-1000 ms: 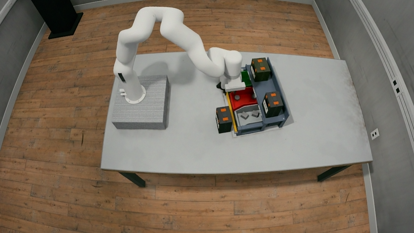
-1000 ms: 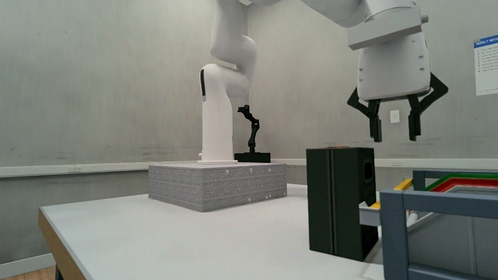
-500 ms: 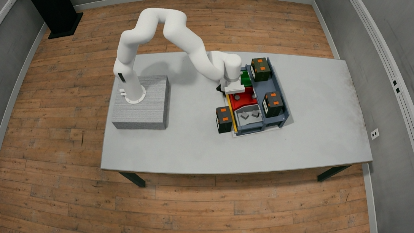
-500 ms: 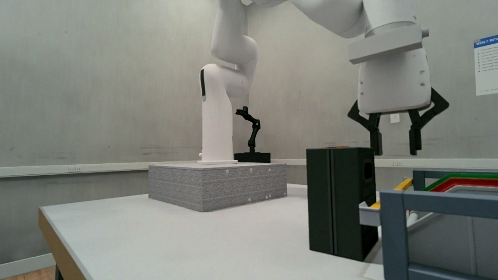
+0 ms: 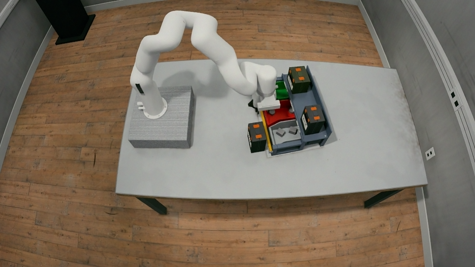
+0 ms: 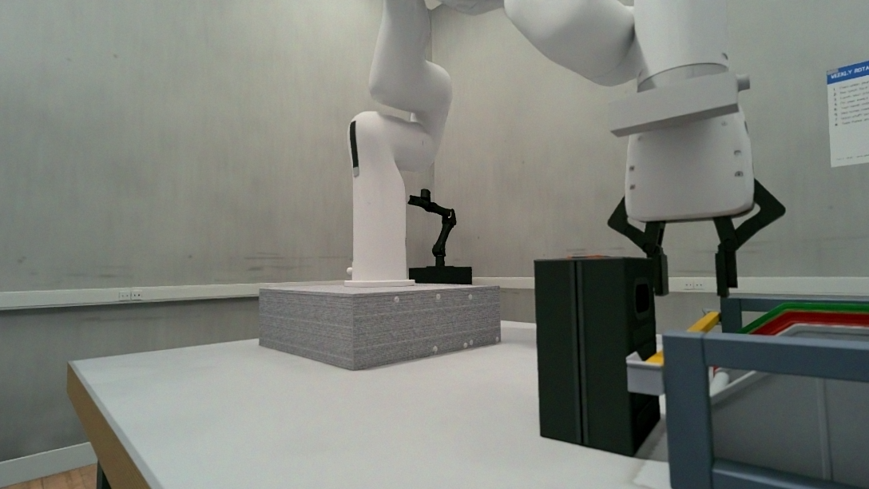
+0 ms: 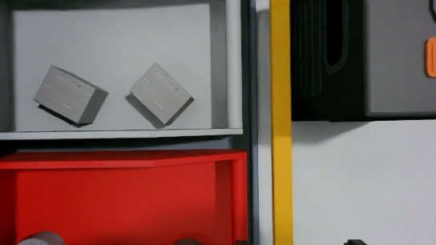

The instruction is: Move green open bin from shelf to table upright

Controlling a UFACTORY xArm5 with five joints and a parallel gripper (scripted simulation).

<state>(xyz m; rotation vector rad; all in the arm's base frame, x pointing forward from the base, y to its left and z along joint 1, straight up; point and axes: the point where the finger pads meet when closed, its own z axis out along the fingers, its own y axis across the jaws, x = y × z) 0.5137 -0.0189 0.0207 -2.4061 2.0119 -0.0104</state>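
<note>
The yellow bar is 50 mm below my hand. From my hand the other things lie so: blue-grey shelf 130 mm ahead, 50 mm below, 20 mm to the left; black case 120 mm to the right, 50 mm below, 30 mm behind; red bin 100 mm ahead, 70 mm below, 20 mm to the left.
</note>
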